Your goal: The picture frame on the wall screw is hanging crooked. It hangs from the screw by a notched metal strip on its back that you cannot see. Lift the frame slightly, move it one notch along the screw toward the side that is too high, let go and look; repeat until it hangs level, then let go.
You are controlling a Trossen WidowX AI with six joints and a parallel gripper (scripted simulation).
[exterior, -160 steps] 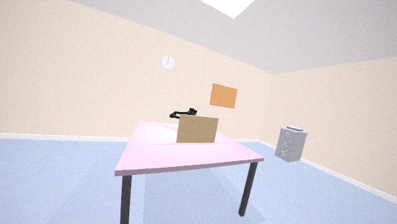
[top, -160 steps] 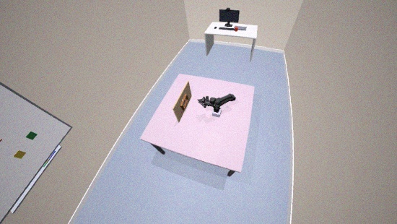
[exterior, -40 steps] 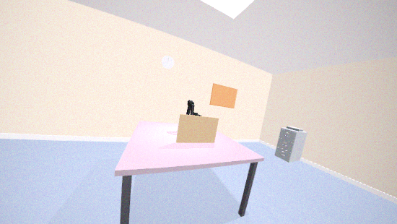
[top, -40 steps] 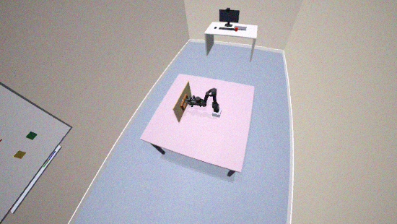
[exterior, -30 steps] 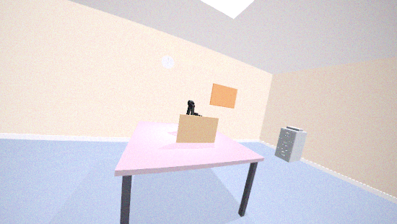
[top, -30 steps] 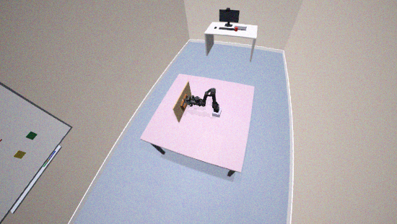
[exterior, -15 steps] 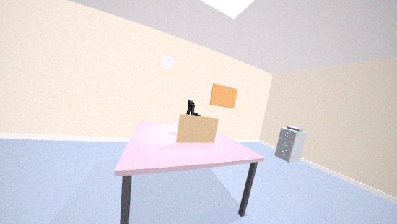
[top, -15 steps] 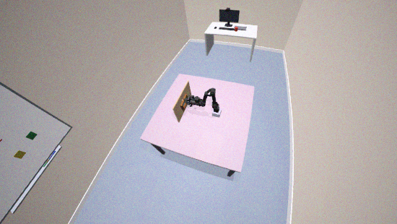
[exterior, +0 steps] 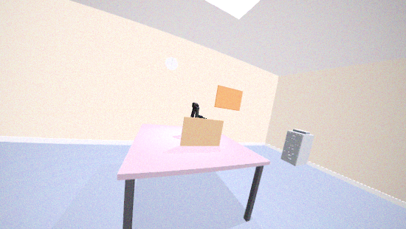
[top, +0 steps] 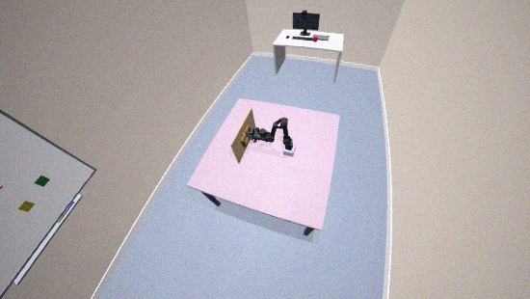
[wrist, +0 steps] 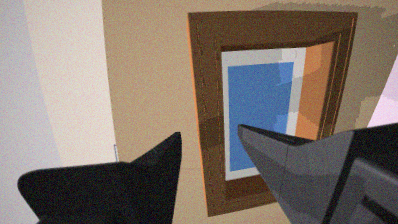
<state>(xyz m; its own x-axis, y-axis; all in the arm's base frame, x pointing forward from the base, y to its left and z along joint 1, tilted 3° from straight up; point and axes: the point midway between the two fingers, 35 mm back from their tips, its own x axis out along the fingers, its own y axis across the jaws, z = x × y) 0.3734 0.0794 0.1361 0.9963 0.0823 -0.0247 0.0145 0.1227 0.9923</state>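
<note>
Right now my gripper tip is 1 cm short of the picture frame, 1 cm to the left of it and 5 cm above it. Round my gripper tip: tan wall board: 2 cm ahead, 2 cm to the right, 6 cm below.
</note>
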